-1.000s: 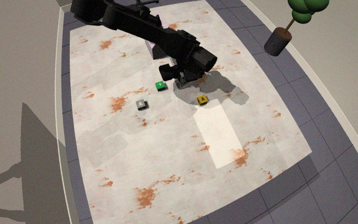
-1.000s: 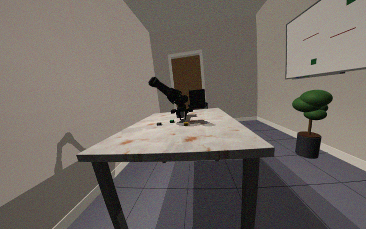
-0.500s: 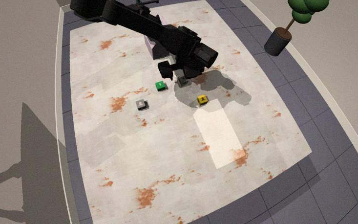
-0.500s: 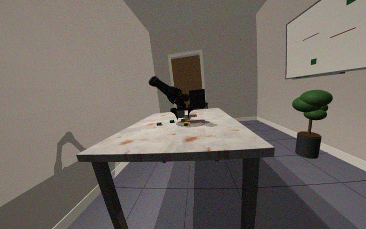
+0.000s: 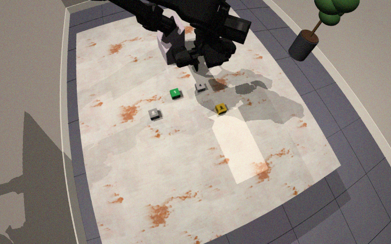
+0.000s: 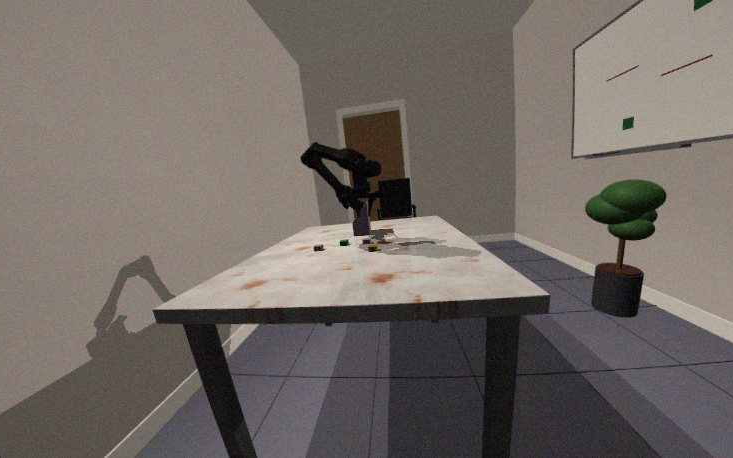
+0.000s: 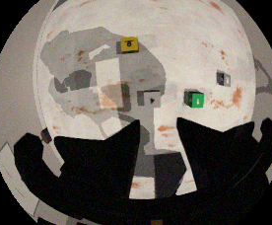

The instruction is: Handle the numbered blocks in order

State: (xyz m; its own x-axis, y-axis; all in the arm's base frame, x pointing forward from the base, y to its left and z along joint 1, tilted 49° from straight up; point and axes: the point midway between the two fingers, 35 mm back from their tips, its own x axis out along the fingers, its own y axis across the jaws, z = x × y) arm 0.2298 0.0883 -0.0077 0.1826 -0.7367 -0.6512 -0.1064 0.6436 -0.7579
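Now: the grey block 70 mm ahead of my gripper tip, 190 mm to the right of it and 100 mm below it. Round my gripper tip: white block: 100 mm below; then green block: 10 mm ahead, 100 mm to the right, 100 mm below; then yellow block: 110 mm ahead, 50 mm to the left, 100 mm below.
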